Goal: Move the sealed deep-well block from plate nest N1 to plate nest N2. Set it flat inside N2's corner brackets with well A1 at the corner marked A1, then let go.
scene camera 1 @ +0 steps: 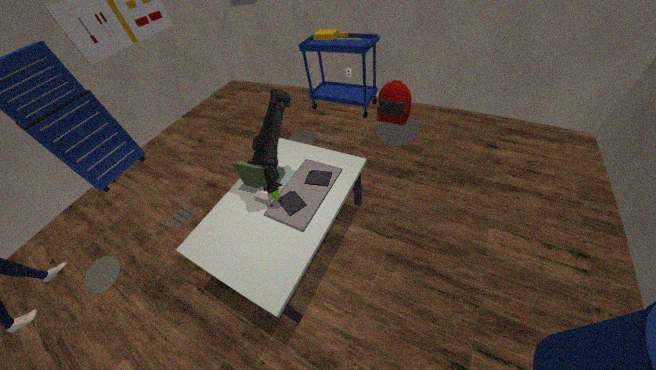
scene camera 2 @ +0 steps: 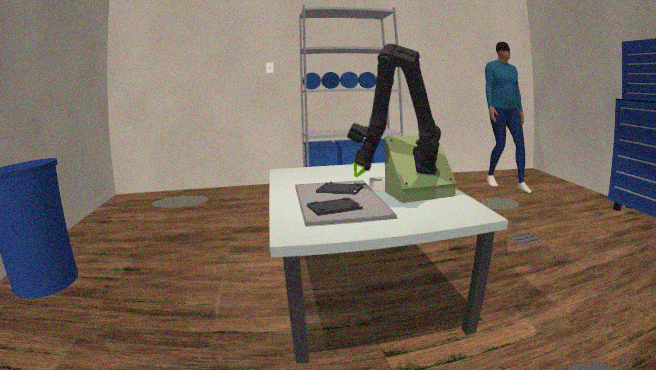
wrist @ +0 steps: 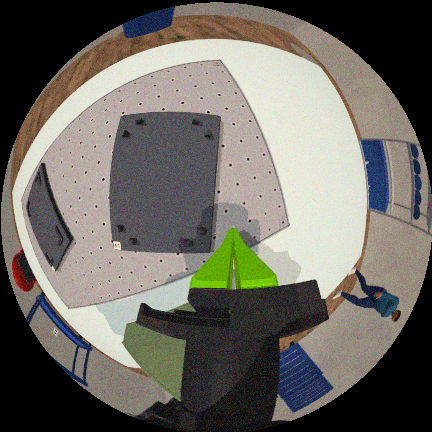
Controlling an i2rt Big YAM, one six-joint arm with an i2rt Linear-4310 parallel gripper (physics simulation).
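Seen in the pictures: gripper, fingertip midpoint: (scene camera 1: pixel 276 200) (scene camera 2: pixel 355 176) (wrist: pixel 232 232); arm's base, origin of the base link: (scene camera 1: pixel 258 164) (scene camera 2: pixel 424 161).
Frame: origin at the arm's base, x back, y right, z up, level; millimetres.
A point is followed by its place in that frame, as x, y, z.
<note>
The sealed block (scene camera 1: pixel 262 196) {-134, 164, -94} (scene camera 2: pixel 378 184) {-172, 95, -107}, pale and small in the scene views, sits on the white table beside the pegboard's edge; it does not show in the wrist view. My gripper (scene camera 1: pixel 275 198) {-256, 158, -83} (scene camera 2: pixel 356 175) {-256, 158, -83} (wrist: pixel 232 232) {-256, 158, -83} has its green fingers shut together, with nothing between them. It is above the board's edge, between the block and the nearer nest. That dark nest plate (scene camera 1: pixel 292 202) {-339, 113, -112} (scene camera 2: pixel 341 188) {-327, 84, -111} (wrist: pixel 165 180) {-325, 116, -111} has black corner brackets and an A1 tag (wrist: pixel 117 245) {-282, 29, -111}. The other nest plate (scene camera 1: pixel 318 177) {-385, -133, -111} (scene camera 2: pixel 334 205) {-384, -147, -111} (wrist: pixel 47 220) {-370, -104, -111} shows no block on it. I cannot read which is N1 or N2.
Both nests lie on a grey perforated board (scene camera 1: pixel 302 224) {-480, 216, -123} (scene camera 2: pixel 377 212) {-249, -224, -123} (wrist: pixel 250 165) {-310, 217, -123} on the white table (scene camera 1: pixel 240 250) {-232, 514, -136} (scene camera 2: pixel 425 227) {-125, -380, -136} (wrist: pixel 320 150) {-306, 396, -136}. A green slanted stand (scene camera 1: pixel 250 174) {-21, 99, 7} (scene camera 2: pixel 400 172) {-117, -46, -30} (wrist: pixel 157 357) {-136, -1, -38} is beside the arm's base. A person (scene camera 2: pixel 504 95) (wrist: pixel 382 301) stands beyond the table.
</note>
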